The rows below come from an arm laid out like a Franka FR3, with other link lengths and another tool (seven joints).
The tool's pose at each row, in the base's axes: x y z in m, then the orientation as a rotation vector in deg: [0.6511 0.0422 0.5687 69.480 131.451 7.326]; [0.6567 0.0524 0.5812 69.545 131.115 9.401]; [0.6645 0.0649 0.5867 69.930 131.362 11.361]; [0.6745 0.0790 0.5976 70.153 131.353 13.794]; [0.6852 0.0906 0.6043 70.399 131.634 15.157]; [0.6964 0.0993 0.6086 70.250 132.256 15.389]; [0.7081 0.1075 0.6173 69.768 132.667 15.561]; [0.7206 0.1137 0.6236 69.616 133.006 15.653]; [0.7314 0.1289 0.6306 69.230 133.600 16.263]
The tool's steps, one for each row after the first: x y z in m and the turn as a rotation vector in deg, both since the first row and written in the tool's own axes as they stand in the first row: [0.0004 0.0142 -0.0095 -1.364 0.517 0.560]; [0.0044 0.0291 -0.0123 -2.311 1.582 1.130]; [0.0066 0.0484 -0.0188 -3.682 2.594 1.767]; [0.0081 0.0653 -0.0211 -4.286 3.439 2.114]; [0.0082 0.0801 -0.0205 -4.242 3.993 1.876]; [0.0057 0.0964 -0.0234 -4.369 4.257 1.477]; [0.0024 0.1113 -0.0235 -4.350 4.525 1.296]; [0.0066 0.1306 -0.0265 -4.623 5.144 0.994]
